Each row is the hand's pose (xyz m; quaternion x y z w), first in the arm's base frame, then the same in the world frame.
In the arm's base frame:
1: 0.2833 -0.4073 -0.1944 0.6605 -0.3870 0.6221 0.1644
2: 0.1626 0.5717 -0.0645 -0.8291 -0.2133 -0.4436 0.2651
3: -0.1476 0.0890 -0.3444 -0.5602 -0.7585 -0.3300 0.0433
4: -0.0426 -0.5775 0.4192 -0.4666 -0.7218 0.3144 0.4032
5: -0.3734 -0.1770 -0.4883 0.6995 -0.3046 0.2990 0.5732
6: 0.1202 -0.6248 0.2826 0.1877 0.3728 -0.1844 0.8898
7: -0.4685 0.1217 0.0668 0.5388 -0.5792 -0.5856 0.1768
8: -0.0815 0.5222 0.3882 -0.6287 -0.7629 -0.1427 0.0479
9: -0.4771 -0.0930 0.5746 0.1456 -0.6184 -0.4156 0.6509
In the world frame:
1: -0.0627 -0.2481 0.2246 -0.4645 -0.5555 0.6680 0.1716
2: 0.4973 0.2752 0.8590 0.0999 -0.1299 0.9044 0.3940
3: 0.5822 -0.0914 0.3433 0.3647 0.0289 0.4849 0.7944
4: -0.1735 0.3081 -0.2114 0.8353 0.2725 0.3868 0.2801
5: 0.6648 -0.2717 0.0222 -0.2040 -0.8895 0.3531 0.2060
6: -0.2606 0.1307 -0.1201 0.3167 -0.6617 -0.4451 0.5136
7: 0.6618 0.3616 0.0951 -0.2988 0.6903 -0.1641 0.6382
8: 0.4591 0.7159 0.5919 0.5331 -0.0225 0.4727 0.7013
9: 0.3395 0.7337 -0.1531 0.0379 0.8309 0.3267 0.4489

